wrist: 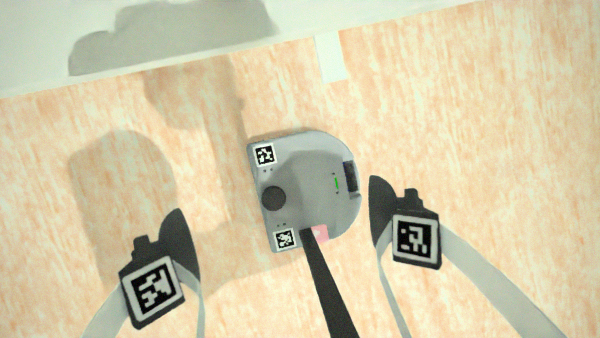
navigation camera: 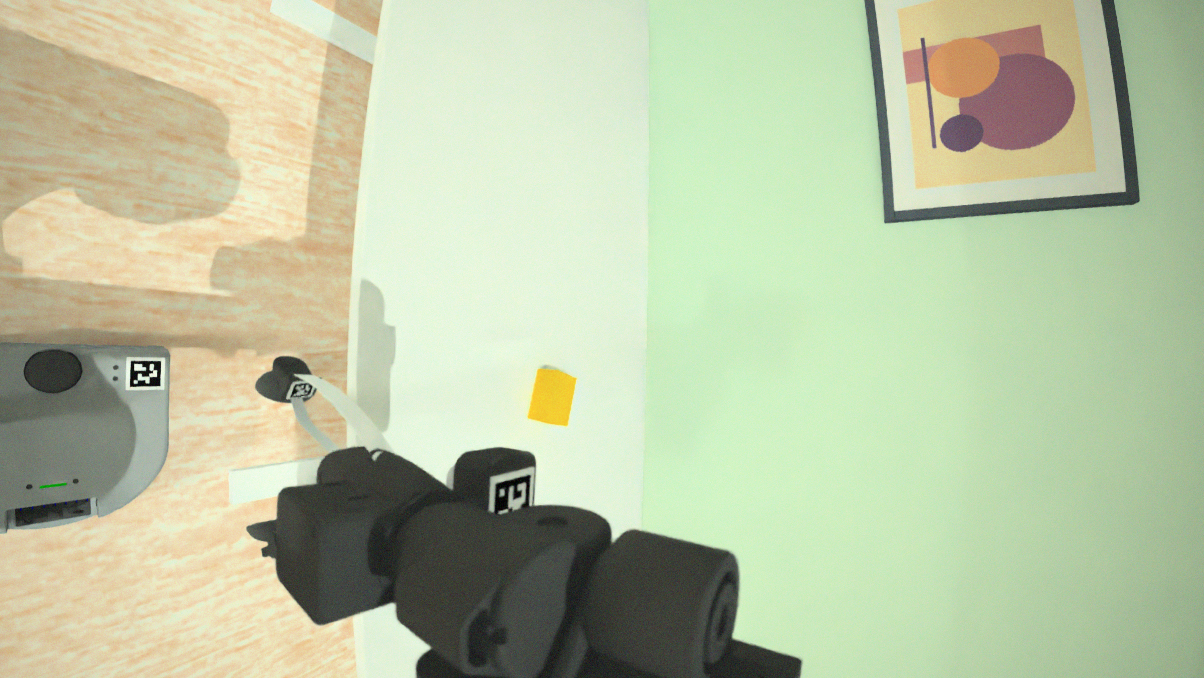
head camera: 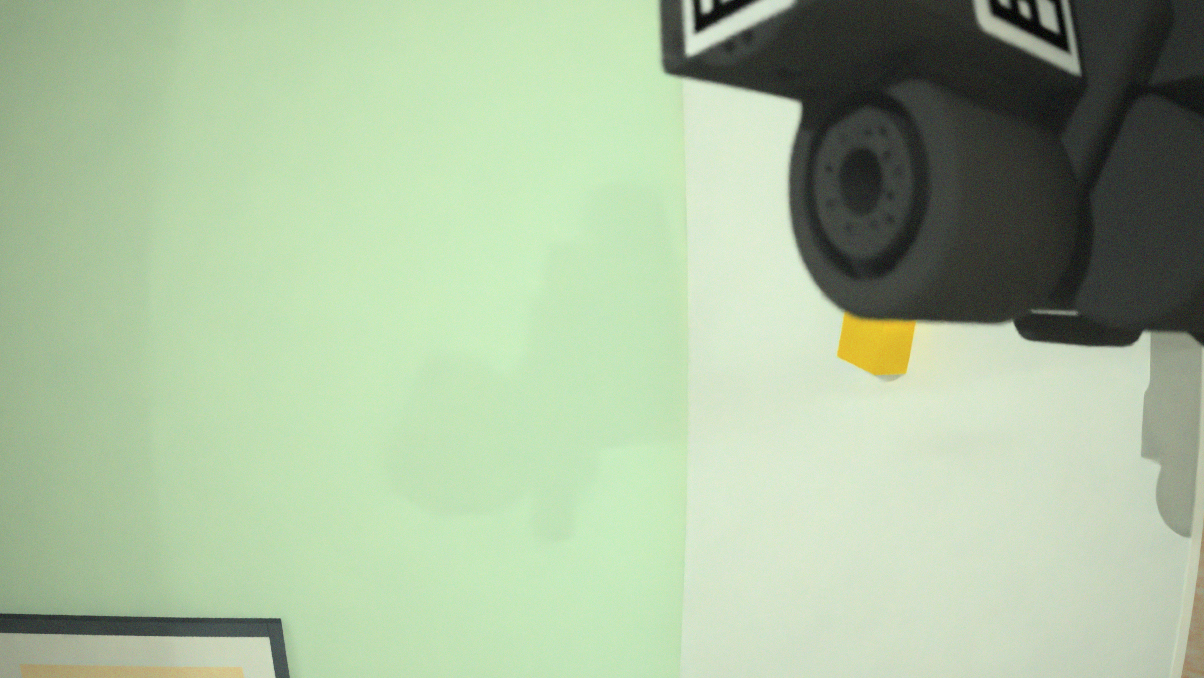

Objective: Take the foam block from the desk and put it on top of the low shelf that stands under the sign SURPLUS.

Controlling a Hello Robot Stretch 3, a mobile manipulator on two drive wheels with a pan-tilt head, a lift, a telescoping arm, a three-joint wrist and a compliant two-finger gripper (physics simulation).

Labels:
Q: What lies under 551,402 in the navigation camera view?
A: A yellow foam block.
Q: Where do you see a yellow foam block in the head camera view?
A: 879,347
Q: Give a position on a white desk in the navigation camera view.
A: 502,217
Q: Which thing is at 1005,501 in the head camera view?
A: A white desk.

